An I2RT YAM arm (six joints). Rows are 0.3 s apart.
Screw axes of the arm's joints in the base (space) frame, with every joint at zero. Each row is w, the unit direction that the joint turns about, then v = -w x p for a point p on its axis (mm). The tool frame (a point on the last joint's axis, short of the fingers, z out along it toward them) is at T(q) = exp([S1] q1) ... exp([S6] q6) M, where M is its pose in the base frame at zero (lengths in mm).
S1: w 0 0 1 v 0.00 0.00 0.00
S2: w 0 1 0 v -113.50 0.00 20.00
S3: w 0 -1 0 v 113.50 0.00 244.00
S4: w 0 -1 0 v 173.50 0.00 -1.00
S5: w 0 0 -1 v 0.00 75.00 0.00
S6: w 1 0 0 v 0.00 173.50 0.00
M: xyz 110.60 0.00 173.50 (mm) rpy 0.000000 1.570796 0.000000 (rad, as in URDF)
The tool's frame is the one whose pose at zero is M.
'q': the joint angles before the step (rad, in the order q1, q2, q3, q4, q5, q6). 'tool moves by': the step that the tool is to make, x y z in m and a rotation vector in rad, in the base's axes. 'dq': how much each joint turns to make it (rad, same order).
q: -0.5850 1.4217 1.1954 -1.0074 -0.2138 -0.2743
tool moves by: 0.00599 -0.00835 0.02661 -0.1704 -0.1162 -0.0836
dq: 0.0002 -0.0352 0.0425 0.1204 0.1059 0.0435
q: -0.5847 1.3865 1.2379 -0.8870 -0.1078 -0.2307
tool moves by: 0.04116 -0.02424 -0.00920 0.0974 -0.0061 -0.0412
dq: 0.0020 0.1928 0.1458 0.0091 -0.0523 0.0801
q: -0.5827 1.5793 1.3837 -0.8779 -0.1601 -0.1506
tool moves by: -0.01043 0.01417 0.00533 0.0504 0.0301 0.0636
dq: 0.0145 -0.0381 -0.0061 -0.0906 -0.0452 -0.0326
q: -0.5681 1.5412 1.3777 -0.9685 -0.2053 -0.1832
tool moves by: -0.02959 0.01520 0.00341 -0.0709 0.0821 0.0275
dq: -0.0006 -0.1078 -0.0756 -0.0745 0.0836 -0.0688
